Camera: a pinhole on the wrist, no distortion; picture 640 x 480 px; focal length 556.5 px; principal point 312.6 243.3 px. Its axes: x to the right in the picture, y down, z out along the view. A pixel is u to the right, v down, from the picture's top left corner.
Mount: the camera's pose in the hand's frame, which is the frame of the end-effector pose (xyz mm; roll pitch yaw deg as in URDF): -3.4 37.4 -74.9 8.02 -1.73 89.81
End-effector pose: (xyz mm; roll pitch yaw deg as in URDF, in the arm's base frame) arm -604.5 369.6 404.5 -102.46 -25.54 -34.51
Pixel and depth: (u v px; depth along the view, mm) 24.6 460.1 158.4
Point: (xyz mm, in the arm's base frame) -591.9 478.2 412.5
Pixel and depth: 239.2 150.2 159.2
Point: -519.0 400.6 398.5
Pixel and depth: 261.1 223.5 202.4
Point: -500.0 441.2 383.1
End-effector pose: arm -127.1 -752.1 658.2 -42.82 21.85 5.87
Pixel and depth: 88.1 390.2 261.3
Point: -96.8 -675.1 848.8
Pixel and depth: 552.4 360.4 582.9
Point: -148.6 -194.8 862.0
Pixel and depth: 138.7 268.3 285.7
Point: -43.9 -646.8 828.6
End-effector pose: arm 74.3 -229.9 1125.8 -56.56 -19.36 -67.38
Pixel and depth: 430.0 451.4 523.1
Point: 441.8 104.0 1227.3
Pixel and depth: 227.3 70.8 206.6
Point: 190.0 -248.5 1217.8
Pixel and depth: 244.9 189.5 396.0
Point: 310.0 -155.0 1334.7
